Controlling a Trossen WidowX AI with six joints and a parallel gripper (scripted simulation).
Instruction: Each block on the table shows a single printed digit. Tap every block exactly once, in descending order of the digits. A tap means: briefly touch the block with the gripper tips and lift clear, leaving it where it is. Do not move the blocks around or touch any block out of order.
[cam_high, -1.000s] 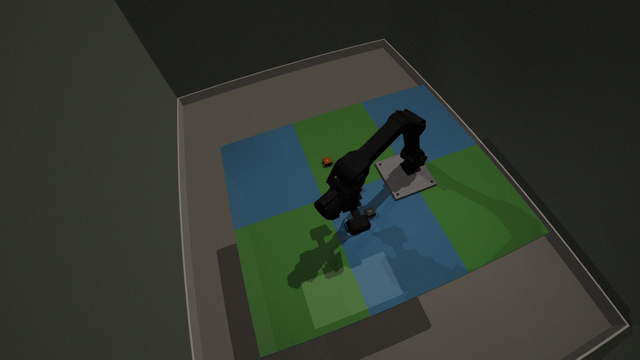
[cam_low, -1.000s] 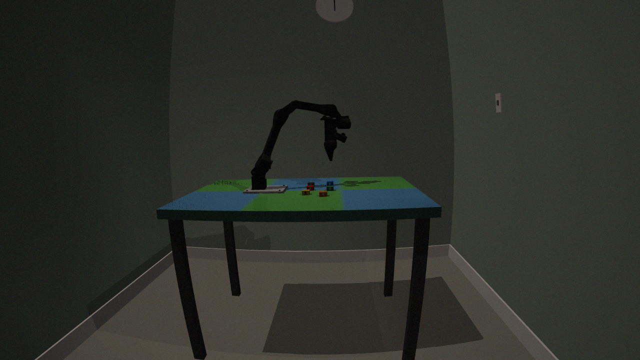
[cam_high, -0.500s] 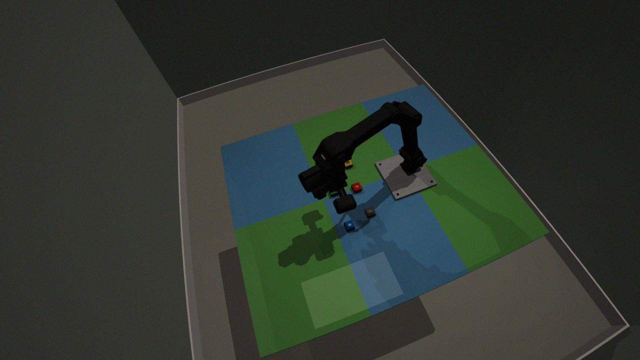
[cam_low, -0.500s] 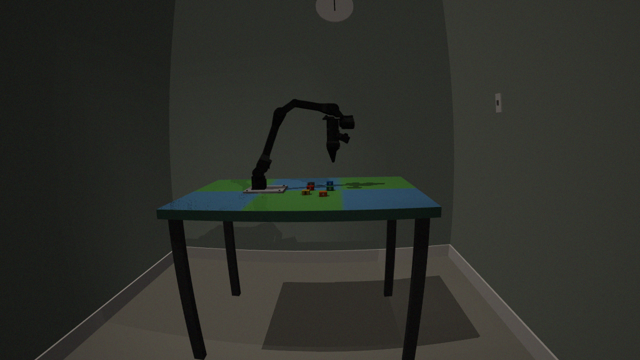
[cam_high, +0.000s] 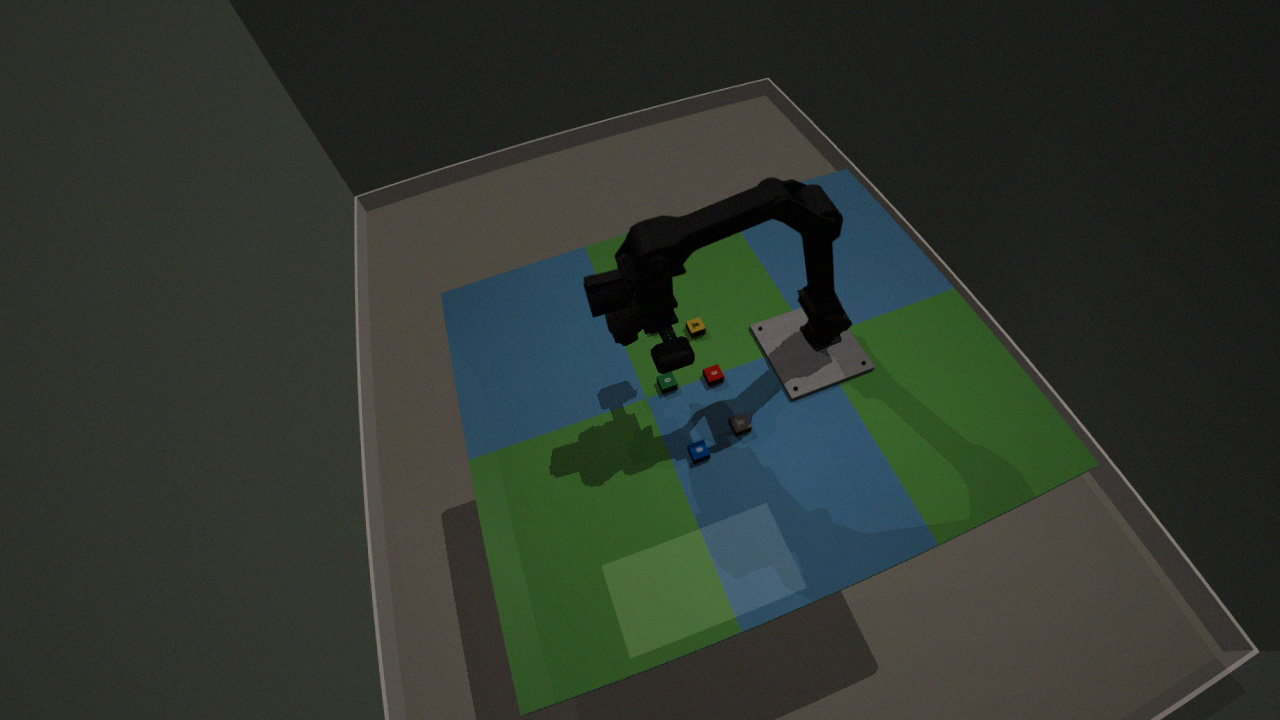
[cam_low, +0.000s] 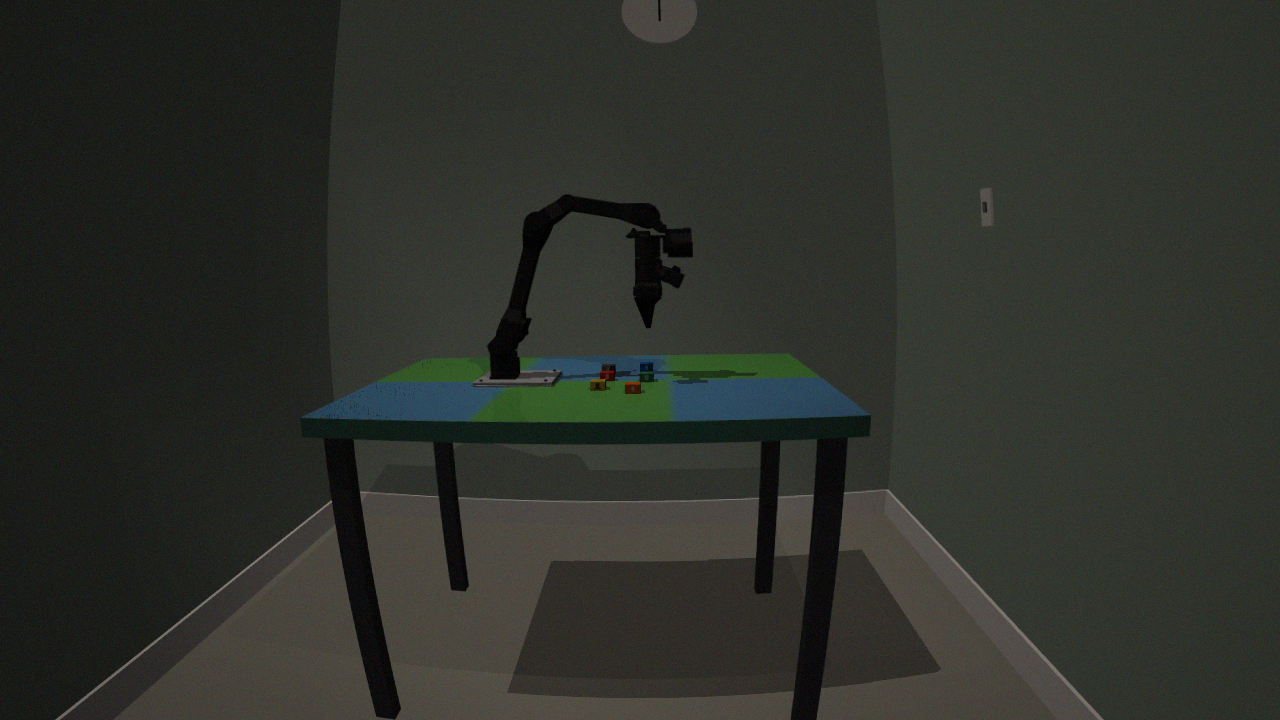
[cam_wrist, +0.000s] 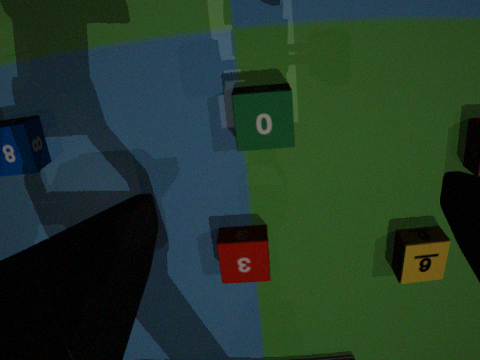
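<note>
Now: gripper tip 15 cm to the right of the grey block, 12 cm above it and 10 cm past it. Round my gripper tip: dark green block (12 cm below, 1 cm to the left, 1 cm behind); then orange block (14 cm to the right, 12 cm below, 4 cm behind); then red block (12 cm below, 10 cm behind, 3 cm to the left).
</note>
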